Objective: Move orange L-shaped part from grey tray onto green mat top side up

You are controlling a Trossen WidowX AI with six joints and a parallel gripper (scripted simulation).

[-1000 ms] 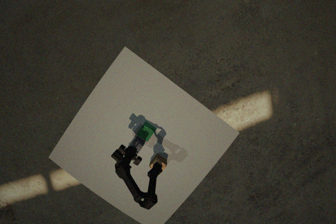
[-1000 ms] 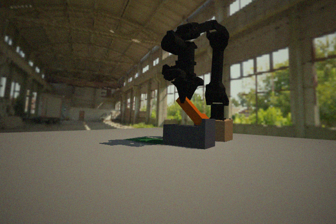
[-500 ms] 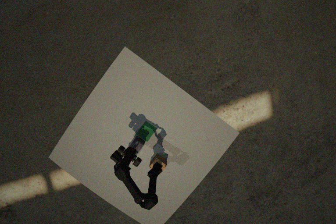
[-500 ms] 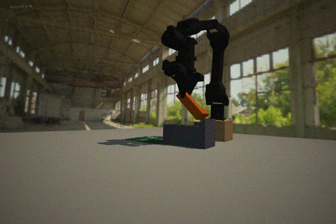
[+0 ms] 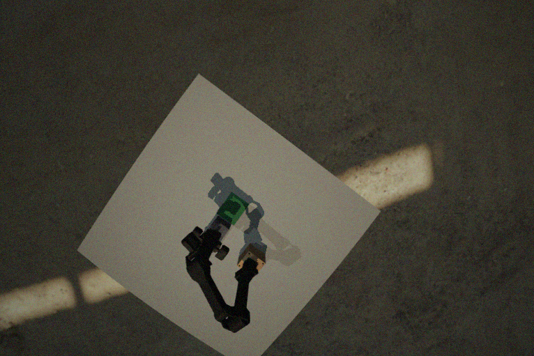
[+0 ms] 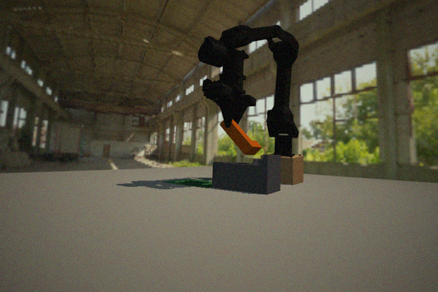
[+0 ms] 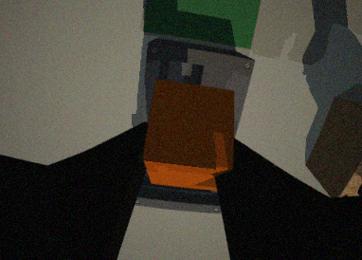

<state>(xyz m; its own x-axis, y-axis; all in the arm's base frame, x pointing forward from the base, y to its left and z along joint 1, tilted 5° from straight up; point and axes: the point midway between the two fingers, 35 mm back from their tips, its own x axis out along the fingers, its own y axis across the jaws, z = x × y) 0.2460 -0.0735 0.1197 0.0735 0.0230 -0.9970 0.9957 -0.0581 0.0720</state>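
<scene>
Now: gripper tip 20 mm past the green mat, 110 mm to the left of it and 170 mm above it. Also, from my gripper tip: orange L-shaped part (10 mm behind, 30 mm to the left, 30 mm below).
</scene>
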